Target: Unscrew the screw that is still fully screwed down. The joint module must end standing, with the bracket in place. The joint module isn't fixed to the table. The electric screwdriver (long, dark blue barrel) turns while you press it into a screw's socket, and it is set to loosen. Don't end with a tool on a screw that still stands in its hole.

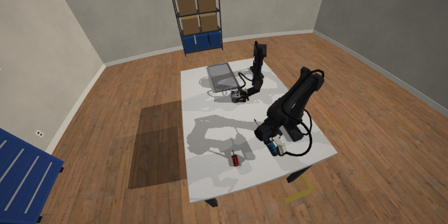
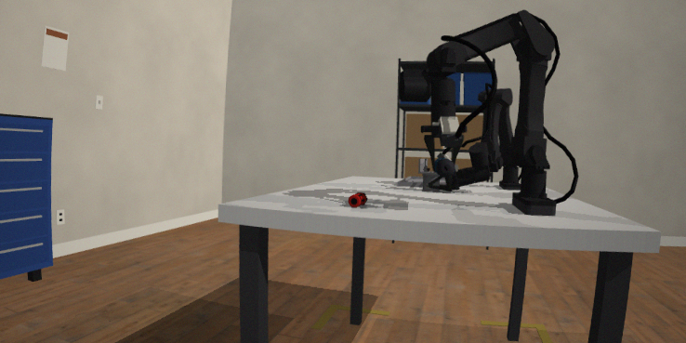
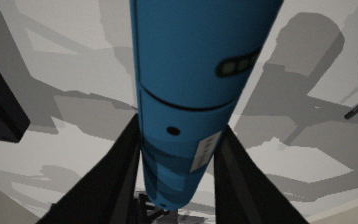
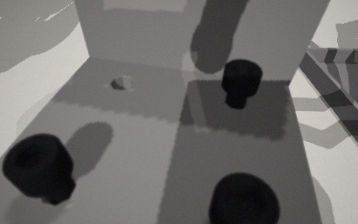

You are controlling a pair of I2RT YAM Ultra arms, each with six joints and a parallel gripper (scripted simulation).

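Right now the joint module is 10 mm above my right hand. Also, from my right hand: bit: 320 mm to the left, 80 mm above, 50 mm behind; then flat grey tray: 340 mm to the right, 40 mm ahead, 20 mm below; then grey bracket: 50 mm above.
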